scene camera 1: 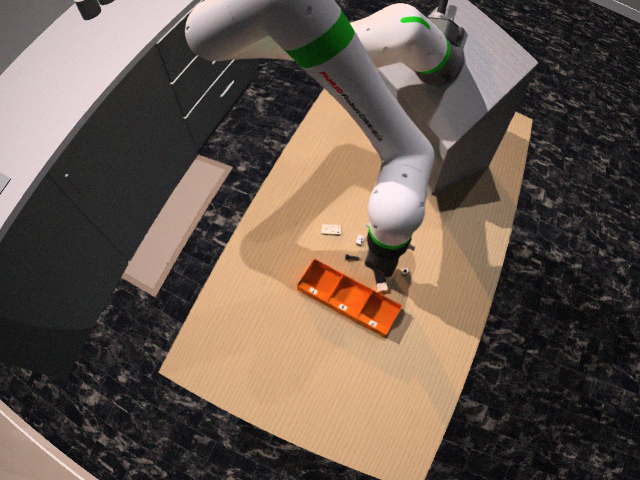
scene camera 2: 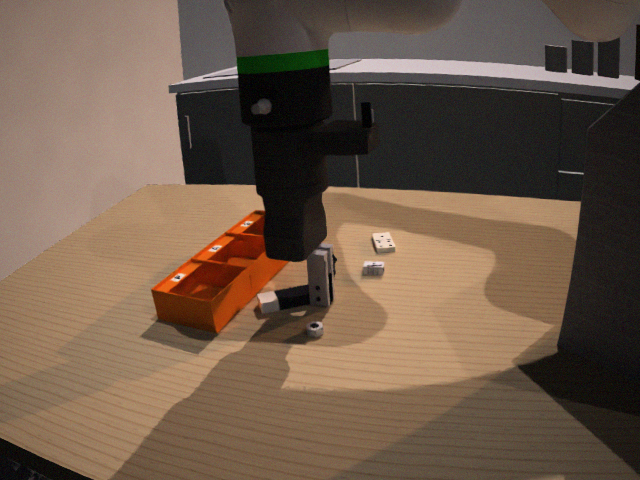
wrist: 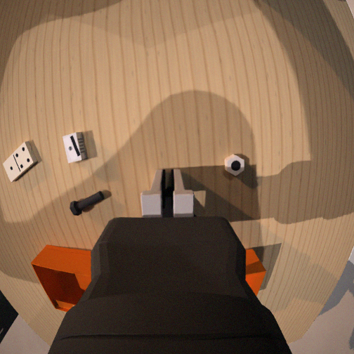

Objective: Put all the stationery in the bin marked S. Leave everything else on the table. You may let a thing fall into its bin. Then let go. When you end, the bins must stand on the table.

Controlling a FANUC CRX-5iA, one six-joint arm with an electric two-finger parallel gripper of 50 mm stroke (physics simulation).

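Where they show: gripper, fingertip midpoint: (scene camera 2: 322, 301); arm's base at its link origin: (scene camera 1: 438, 60).
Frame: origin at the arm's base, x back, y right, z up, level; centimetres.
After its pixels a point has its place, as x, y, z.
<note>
My gripper (scene camera 2: 320, 297) {-47.3, -0.6, -32.3} (wrist: 167, 180) is shut on a black-and-white block that looks like an eraser (scene camera 1: 381, 287) {-53.5, -2.2, -31.1} (scene camera 2: 268, 302) {-52.8, -3.4, -31.2}, low beside the bins. Its white end points toward the bins in scene camera 2; I cannot tell if it touches the table. The three joined orange bins (scene camera 1: 358, 315) {-63.1, 0.9, -28.5} (scene camera 2: 183, 312) {-61.3, -7.8, -30.7} (wrist: 62, 256) stand on the table; their labels are too blurred to read surely. A white pencil sharpener (scene camera 1: 359, 239) {-42.5, 7.3, -31.4} (scene camera 2: 373, 268) {-42.4, 6.5, -31.6} (wrist: 74, 147) lies on the table. The arm hides part of the bins in scene camera 2 and the wrist view.
A domino (scene camera 1: 330, 229) {-42.2, 15.6, -31.7} (scene camera 2: 383, 242) {-42.0, 14.6, -31.8} (wrist: 20, 161) lies beyond the sharpener. A dark bolt (scene camera 1: 352, 257) {-47.9, 7.5, -31.6} (wrist: 86, 203) lies between the sharpener and the bins. A hex nut (scene camera 1: 404, 271) {-47.1, -6.6, -31.7} (scene camera 2: 314, 329) {-46.8, -7.4, -31.6} (wrist: 234, 165) lies near the gripper, on the side away from the bolt.
</note>
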